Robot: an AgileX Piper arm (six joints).
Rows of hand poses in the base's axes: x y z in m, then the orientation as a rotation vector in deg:
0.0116, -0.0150, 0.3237, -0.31, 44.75, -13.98
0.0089, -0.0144, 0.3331, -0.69, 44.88, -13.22
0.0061, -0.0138, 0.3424, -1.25, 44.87, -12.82
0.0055, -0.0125, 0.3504, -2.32, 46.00, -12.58
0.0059, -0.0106, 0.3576, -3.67, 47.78, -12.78
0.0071, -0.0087, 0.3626, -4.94, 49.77, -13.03
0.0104, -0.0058, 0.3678, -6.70, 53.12, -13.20
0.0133, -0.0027, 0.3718, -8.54, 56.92, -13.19
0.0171, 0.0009, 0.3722, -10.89, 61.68, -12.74
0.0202, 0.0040, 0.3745, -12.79, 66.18, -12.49
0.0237, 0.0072, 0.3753, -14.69, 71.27, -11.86
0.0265, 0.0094, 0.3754, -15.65, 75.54, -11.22
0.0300, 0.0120, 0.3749, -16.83, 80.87, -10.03
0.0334, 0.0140, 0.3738, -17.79, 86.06, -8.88
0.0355, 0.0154, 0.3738, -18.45, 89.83, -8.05
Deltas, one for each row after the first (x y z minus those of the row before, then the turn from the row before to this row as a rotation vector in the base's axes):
-0.0027, 0.0006, 0.0094, -0.04, 0.15, 0.82
-0.0028, 0.0006, 0.0093, -0.35, 0.04, 0.57
-0.0006, 0.0013, 0.0080, -0.75, 1.23, 0.57
0.0004, 0.0019, 0.0072, -1.10, 1.92, 0.24
0.0012, 0.0019, 0.0050, -1.02, 2.12, 0.15
0.0033, 0.0029, 0.0052, -1.28, 3.53, 0.31
0.0029, 0.0031, 0.0040, -1.23, 3.99, 0.45
0.0038, 0.0036, 0.0004, -1.36, 5.02, 0.92
0.0031, 0.0031, 0.0023, -1.11, 4.70, 0.55
0.0035, 0.0032, 0.0008, -0.88, 5.31, 0.73
0.0028, 0.0022, 0.0001, -0.21, 4.38, 0.34
0.0035, 0.0026, -0.0005, -0.04, 5.50, 0.67
0.0034, 0.0020, -0.0011, 0.06, 5.33, 0.51
0.0021, 0.0014, 0.0000, 0.05, 3.87, 0.33

